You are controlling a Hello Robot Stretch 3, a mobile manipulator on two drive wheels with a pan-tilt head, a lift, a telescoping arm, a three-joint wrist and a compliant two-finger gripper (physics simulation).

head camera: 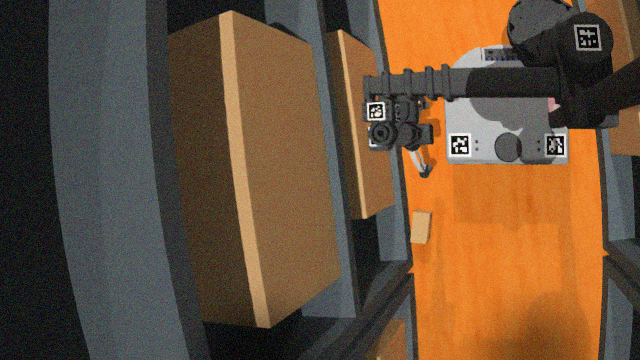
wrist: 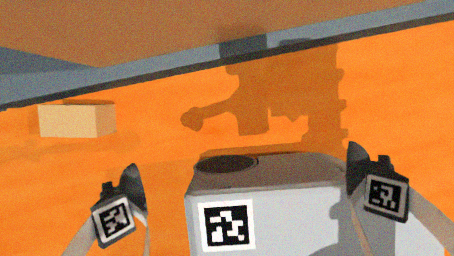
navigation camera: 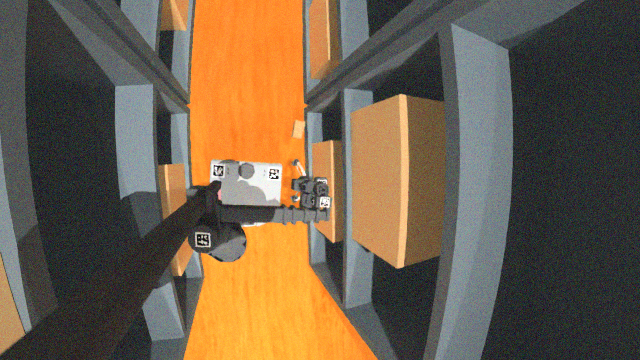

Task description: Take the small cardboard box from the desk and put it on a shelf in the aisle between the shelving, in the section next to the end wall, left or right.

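Frame: origin at the robot's base, x ahead, y left, z up, level; millimetres.
Seen in the pictures: gripper, fingertip midpoint: (wrist: pixel 241 171); robot's base at its link origin: (head camera: pixel 506 145) (wrist: pixel 233 240) (navigation camera: pixel 245 170).
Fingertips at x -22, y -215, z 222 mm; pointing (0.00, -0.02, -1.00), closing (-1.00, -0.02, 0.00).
Offsets run from my fingertips to a thing's middle. "spot": to the spot under its first point.
The small cardboard box {dx +258, dy -43, dz -192 mm} (head camera: pixel 421 227) (navigation camera: pixel 298 129) (wrist: pixel 67 121) lies on the orange floor, close beside the foot of the shelving. My gripper (head camera: pixel 424 137) (navigation camera: pixel 296 181) (wrist: pixel 241 171) is open, its two fingers wide apart with nothing between them. It is low, between my base and the shelving, with the fingers pointing toward the base. In the wrist view the box is beyond the left finger, apart from it. The desk does not show in these views.
My base (head camera: pixel 457 120) (navigation camera: pixel 267 187) (wrist: pixel 290 210) stands in the aisle, close in front of the fingers. Grey shelving {spot: dx +15, dy -179, dz +768 mm} (head camera: pixel 110 150) (navigation camera: pixel 480 175) runs along both sides. Large cardboard boxes {spot: dx +25, dy -131, dz +468 mm} (head camera: pixel 285 150) (navigation camera: pixel 377 175) stand on its shelves. A lower box {spot: dx +92, dy -123, dz +44 mm} (head camera: pixel 372 175) (navigation camera: pixel 322 170) is beside the wrist.
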